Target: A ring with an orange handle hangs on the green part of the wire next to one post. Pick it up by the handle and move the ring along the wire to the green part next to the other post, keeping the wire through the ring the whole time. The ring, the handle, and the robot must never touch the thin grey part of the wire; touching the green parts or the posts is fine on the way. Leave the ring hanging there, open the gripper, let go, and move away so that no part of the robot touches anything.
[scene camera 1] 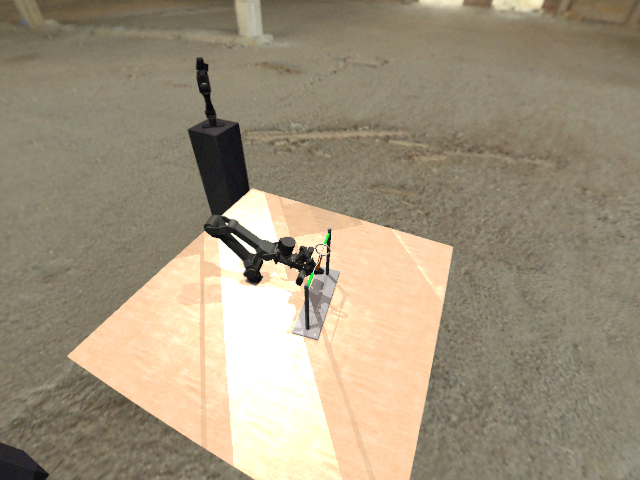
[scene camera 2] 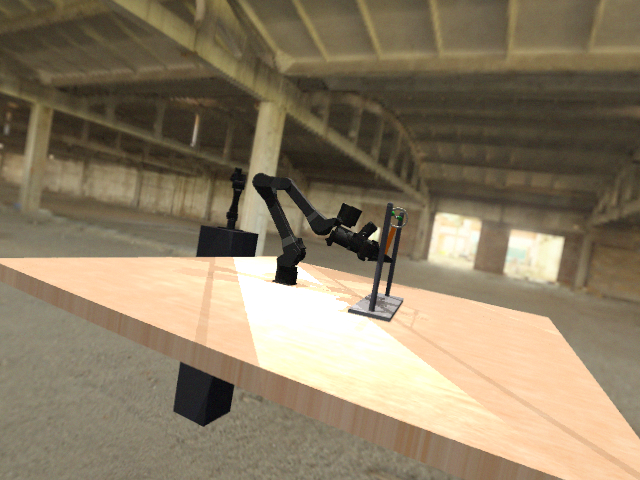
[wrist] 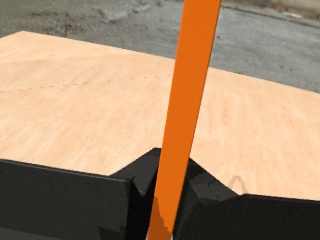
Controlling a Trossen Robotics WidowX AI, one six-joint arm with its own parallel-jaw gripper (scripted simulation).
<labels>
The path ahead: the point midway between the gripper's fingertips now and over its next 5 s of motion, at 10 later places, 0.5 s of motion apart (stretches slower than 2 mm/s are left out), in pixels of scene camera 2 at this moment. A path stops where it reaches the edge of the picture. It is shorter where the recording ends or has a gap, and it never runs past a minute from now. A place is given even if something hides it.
My gripper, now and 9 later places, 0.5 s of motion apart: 392, 261; 393, 260; 393, 260; 394, 260; 394, 263; 393, 266; 388, 261; 380, 259; 378, 259; 369, 254
</labels>
